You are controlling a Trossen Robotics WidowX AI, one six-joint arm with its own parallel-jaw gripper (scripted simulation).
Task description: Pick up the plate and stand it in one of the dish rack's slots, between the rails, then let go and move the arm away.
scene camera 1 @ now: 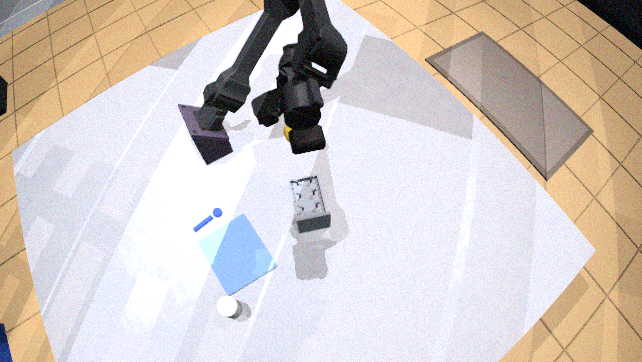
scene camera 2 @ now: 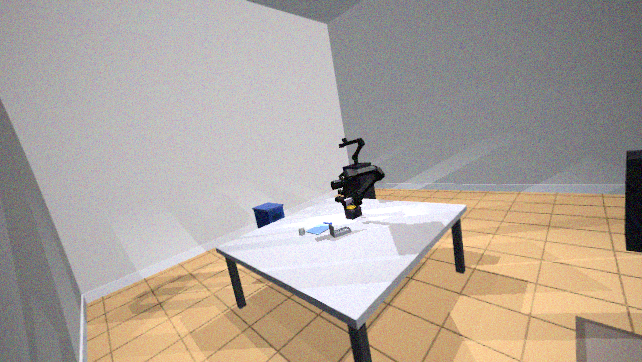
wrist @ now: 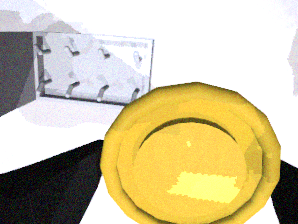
Labels:
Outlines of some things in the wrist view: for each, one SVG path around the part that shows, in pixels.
The gripper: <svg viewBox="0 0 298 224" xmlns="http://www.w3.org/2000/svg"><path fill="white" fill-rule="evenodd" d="M281 160L281 165L279 165L279 181L274 186L270 198L273 201L275 216L277 216L279 221L278 224L298 224L298 168ZM104 140L92 141L92 143L81 145L81 147L76 149L68 149L68 151L48 157L48 159L43 161L36 161L36 163L29 164L27 167L13 169L13 171L7 173L0 173L0 224L80 224L85 210L90 202L92 202L97 186L100 184L102 176L100 161Z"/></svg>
A yellow plate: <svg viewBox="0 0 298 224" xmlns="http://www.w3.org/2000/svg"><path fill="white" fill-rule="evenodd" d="M121 108L113 124L110 125L108 132L105 133L100 167L105 181L106 192L113 198L118 208L126 216L132 218L133 221L138 222L138 224L243 224L243 222L249 221L249 218L253 217L259 210L265 208L274 186L279 181L281 144L279 144L278 136L275 135L273 128L271 128L270 120L266 113L262 112L251 101L247 101L241 93L216 87L216 85L200 83L200 81L194 81L194 83L186 83L185 81L185 83L158 85L158 87L150 89L144 95L138 96L137 99L130 101L130 103L125 104Z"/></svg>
A grey dish rack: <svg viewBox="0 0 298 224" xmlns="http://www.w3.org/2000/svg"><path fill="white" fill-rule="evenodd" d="M0 31L0 117L4 116L5 113L12 112L13 109L20 108L21 105L28 105L36 100L61 101L61 103L121 109L125 104L150 91L154 39L148 39L148 37L65 34L65 32Z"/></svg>

